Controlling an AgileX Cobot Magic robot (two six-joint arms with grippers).
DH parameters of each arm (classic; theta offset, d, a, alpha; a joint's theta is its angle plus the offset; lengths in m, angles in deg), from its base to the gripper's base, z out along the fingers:
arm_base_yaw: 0 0.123 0 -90
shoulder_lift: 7.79 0 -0.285 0
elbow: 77.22 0 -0.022 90
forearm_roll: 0 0.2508 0 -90
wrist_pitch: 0 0 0.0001 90
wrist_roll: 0 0.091 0 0
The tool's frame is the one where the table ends.
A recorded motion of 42 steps. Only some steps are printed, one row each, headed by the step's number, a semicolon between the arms.
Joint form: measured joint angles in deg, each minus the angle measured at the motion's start. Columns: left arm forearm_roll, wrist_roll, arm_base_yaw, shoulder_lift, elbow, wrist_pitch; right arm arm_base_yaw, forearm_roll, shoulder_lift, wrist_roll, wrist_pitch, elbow.
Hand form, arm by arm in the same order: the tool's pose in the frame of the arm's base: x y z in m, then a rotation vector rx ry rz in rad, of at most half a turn. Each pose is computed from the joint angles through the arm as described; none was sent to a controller.
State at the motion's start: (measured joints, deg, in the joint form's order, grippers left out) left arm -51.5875 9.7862 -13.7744 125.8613 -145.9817 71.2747; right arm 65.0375 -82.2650 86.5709 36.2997 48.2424 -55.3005
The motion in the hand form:
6: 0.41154 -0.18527 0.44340 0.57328 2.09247 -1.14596; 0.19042 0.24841 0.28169 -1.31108 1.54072 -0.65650
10: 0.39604 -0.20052 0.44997 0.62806 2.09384 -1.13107; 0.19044 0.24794 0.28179 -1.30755 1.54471 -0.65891
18: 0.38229 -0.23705 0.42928 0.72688 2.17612 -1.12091; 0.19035 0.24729 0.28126 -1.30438 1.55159 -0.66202
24: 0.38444 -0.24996 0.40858 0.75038 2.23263 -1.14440; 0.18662 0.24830 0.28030 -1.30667 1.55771 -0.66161
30: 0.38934 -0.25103 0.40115 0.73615 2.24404 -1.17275; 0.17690 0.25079 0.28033 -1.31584 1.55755 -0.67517
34: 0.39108 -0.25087 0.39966 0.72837 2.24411 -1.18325; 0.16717 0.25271 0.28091 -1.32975 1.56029 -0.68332
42: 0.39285 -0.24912 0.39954 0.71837 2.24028 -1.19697; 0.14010 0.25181 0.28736 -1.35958 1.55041 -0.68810
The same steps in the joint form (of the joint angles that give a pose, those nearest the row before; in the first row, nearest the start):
6: 1.53 0.03 -2.03 -3.29 0.06 0.28; 0.01 0.07 -0.13 0.01 0.48 0.00
10: 3.43 -0.11 -4.74 -5.09 1.23 0.44; 0.01 0.20 -0.16 0.04 0.72 0.00
18: 6.67 0.08 -10.22 -5.45 5.55 0.66; 0.02 0.44 -0.16 0.10 1.02 0.08
24: 6.25 0.70 -11.55 -4.43 8.34 0.56; 0.87 1.09 -0.19 0.13 1.79 0.23
30: 4.92 0.87 -11.25 -3.59 8.82 0.26; 3.16 2.24 -0.38 -0.42 4.20 0.37
34: 4.40 0.87 -11.08 -3.32 8.82 0.09; 5.36 3.83 -0.70 -1.40 6.31 0.39
42: 3.63 0.95 -10.69 -3.19 8.81 0.00; 11.14 7.11 -3.01 -3.57 11.28 1.06

